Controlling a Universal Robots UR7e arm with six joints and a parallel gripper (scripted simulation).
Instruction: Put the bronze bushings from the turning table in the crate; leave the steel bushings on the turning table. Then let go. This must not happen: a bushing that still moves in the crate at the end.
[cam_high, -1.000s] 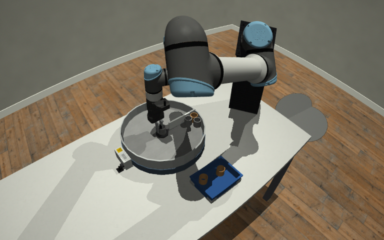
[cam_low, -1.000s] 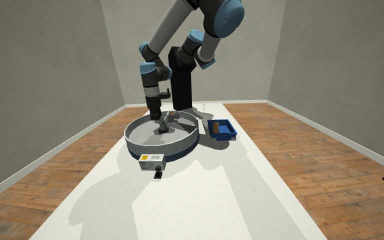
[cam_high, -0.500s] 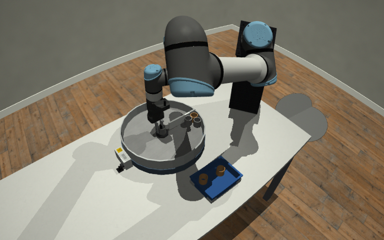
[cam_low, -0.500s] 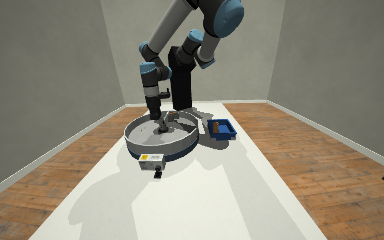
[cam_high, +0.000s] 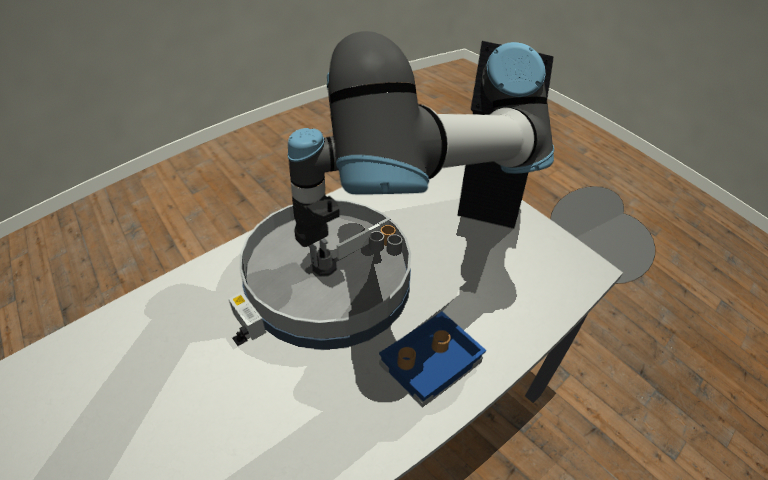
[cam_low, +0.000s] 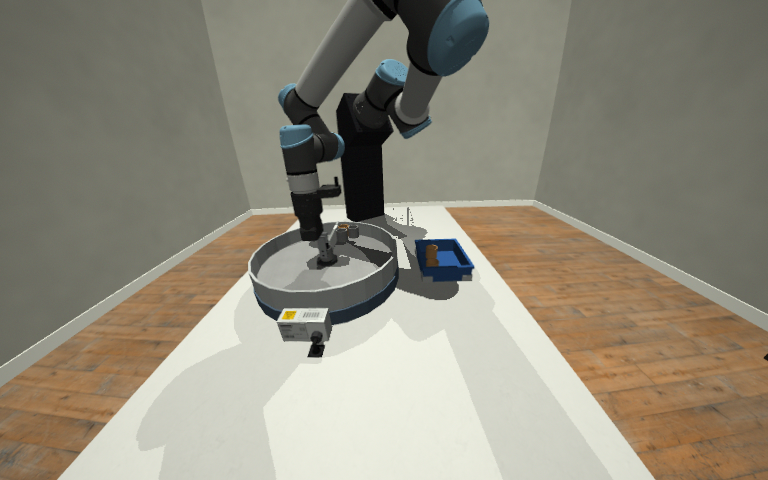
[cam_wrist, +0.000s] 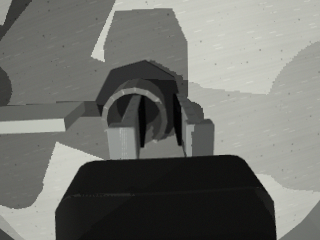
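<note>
The round turning table is 40 mm below my hand, 10 mm to the right of it and 10 mm behind it. The rest, counted from my hand: blue crate (300 mm to the left, 200 mm behind, 70 mm below).
</note>
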